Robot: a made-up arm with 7 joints.
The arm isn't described. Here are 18 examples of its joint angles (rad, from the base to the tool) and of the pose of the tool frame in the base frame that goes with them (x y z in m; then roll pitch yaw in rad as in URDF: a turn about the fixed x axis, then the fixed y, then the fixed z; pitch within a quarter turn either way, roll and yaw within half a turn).
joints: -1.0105 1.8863 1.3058 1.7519 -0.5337 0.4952 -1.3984
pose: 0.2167 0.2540 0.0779 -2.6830 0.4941 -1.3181
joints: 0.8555 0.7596 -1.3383 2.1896 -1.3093 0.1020 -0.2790
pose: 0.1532 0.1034 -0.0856 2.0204 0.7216 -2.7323
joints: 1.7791 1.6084 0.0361 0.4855 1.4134 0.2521 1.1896
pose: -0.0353 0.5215 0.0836 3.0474 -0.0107 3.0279
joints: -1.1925 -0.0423 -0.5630 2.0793 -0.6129 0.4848 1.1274
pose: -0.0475 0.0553 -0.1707 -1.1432 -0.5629 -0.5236
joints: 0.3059 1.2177 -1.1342 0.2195 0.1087 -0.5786 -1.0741
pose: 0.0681 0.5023 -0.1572 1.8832 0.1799 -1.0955
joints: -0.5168 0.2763 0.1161 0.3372 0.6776 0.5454 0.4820
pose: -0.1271 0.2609 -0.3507 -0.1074 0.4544 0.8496
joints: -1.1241 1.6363 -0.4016 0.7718 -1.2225 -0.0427 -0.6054
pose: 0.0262 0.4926 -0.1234 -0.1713 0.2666 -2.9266
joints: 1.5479 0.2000 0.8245 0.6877 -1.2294 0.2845 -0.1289
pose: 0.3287 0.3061 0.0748 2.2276 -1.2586 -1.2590
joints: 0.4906 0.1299 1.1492 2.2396 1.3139 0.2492 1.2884
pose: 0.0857 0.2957 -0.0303 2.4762 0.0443 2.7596
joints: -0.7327 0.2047 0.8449 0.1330 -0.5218 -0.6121 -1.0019
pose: -0.2425 0.2475 -0.2947 1.4193 -0.0305 0.0592
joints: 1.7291 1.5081 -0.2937 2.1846 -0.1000 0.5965 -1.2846
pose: 0.0268 0.2400 0.1556 -1.9339 0.0358 -1.5528
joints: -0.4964 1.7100 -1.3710 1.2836 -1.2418 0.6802 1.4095
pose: -0.0357 0.4295 -0.1422 -1.9441 0.4452 3.0863
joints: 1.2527 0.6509 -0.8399 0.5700 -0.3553 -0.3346 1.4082
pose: 0.3413 0.3090 -0.0400 0.2927 -0.1951 -1.7327
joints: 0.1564 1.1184 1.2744 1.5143 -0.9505 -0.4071 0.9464
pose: 0.0441 0.4219 0.0780 1.7140 0.1705 -0.8610
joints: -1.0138 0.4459 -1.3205 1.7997 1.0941 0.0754 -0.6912
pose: -0.1647 0.0557 -0.1568 -0.5629 0.4609 0.0280
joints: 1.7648 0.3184 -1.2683 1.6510 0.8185 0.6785 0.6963
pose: 0.2207 0.0355 0.1012 0.7844 -0.6686 -2.3659
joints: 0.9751 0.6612 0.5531 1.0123 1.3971 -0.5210 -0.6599
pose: 0.2335 0.4036 0.0082 -1.3955 0.2540 2.9423
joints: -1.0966 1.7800 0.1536 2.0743 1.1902 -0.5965 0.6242
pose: 0.1184 0.2531 -0.1250 -0.8930 -1.2978 -0.5265
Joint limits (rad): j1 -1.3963..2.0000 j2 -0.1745..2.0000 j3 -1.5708..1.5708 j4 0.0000..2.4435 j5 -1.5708..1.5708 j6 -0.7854..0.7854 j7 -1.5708..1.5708
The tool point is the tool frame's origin. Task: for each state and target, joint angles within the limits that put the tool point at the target. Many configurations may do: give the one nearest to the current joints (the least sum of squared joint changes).
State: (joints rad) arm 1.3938 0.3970 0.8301 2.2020 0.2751 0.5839 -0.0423
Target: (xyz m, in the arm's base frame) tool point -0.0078 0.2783 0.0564
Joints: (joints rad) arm 1.4996 0.5845 1.1175 2.4129 0.2751 0.5839 -0.0423
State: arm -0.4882 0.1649 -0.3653 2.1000 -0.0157 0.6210 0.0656
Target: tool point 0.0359 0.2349 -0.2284
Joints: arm -0.7789 0.4987 0.0524 1.7942 -0.0157 0.6210 0.0656
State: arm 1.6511 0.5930 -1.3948 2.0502 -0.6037 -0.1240 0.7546
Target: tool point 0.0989 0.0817 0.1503
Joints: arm 2.0000 0.4887 -0.9408 2.1278 -0.6037 -0.1240 0.7546
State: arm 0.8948 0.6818 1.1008 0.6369 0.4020 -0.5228 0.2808
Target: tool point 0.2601 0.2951 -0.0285
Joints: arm 0.8915 0.0916 0.7258 1.4199 0.4020 -0.5228 0.2808
